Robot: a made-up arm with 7 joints. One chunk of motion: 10 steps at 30 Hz.
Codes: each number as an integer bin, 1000 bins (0 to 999) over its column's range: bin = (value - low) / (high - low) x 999, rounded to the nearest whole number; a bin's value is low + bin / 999 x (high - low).
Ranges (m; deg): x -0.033..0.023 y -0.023..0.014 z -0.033..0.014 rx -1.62..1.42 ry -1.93..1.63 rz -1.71..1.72
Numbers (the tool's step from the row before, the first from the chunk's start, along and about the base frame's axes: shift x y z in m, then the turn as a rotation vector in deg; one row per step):
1: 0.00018 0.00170 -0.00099 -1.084 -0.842 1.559
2: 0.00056 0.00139 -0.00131 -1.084 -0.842 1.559
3: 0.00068 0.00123 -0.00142 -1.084 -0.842 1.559
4: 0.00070 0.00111 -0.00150 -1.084 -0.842 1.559
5: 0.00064 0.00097 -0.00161 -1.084 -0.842 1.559
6: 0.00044 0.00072 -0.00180 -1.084 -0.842 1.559
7: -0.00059 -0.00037 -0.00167 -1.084 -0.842 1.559
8: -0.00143 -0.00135 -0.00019 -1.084 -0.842 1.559
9: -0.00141 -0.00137 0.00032 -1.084 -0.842 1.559
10: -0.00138 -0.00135 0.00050 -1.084 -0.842 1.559
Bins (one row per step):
1: 592 667 680 176 305 952
2: 599 659 674 176 305 952
3: 601 654 671 176 305 952
4: 601 651 670 176 305 952
5: 600 647 667 176 305 952
6: 597 640 663 176 305 952
7: 578 611 666 176 305 952
8: 563 585 697 176 305 952
9: 564 584 708 176 305 952
10: 564 585 712 176 305 952

